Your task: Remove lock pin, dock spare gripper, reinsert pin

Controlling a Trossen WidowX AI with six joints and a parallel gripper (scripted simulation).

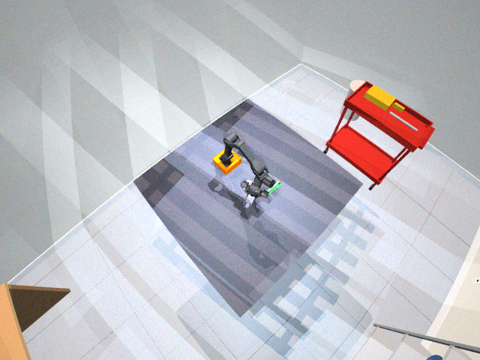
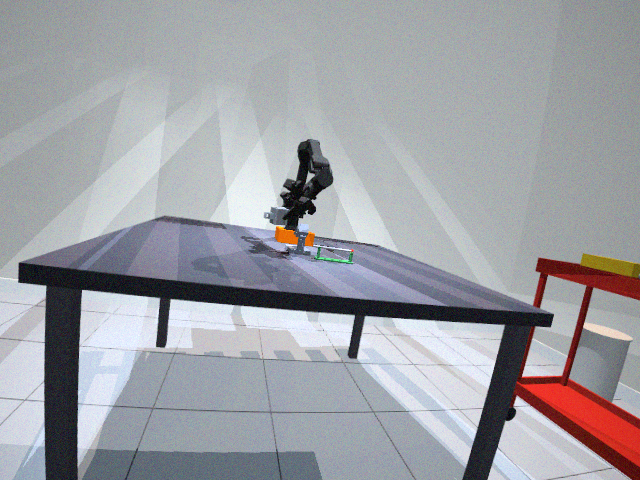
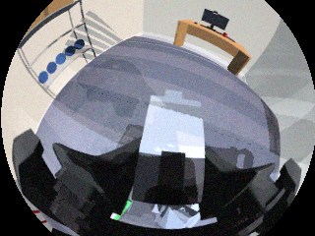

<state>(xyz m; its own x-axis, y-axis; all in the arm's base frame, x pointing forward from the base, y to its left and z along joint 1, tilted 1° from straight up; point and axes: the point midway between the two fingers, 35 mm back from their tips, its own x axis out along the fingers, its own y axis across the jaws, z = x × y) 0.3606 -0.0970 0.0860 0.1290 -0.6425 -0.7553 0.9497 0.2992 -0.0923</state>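
My gripper tip is 20 mm short of the green cradle, 220 mm to the right of it and 100 mm above it. Round my gripper tip: spare gripper: 10 mm above; mount: 90 mm behind, 110 mm to the left, 70 mm below.
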